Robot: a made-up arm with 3 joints. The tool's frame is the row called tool.
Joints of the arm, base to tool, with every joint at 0 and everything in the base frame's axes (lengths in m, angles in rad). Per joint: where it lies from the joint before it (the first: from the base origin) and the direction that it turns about. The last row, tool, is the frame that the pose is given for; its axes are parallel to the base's.
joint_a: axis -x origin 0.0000 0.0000 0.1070
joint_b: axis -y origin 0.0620 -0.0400 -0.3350
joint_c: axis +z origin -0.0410 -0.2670 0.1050
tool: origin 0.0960 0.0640 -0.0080
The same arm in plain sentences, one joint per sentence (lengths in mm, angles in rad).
The arm has three revolute joints in a row. What follows holds with every joint at zero, and every direction is one of the base frame's. Joint 1 lies 107 mm along +z from the base frame's origin and turns about -x. Joint 2 lies 62 mm along +x and 40 mm along -y and 335 mm along -z from joint 1 and turns about -y. Joint 3 lies 41 mm along -x and 267 mm along -y and 105 mm along +z from joint 2 and turns about +z. The tool frame, which is the frame that the pose is given for, lies 96 mm along +x and 64 mm along +y and 8 mm along -z from joint 3; its axes are parallel to the base frame's.
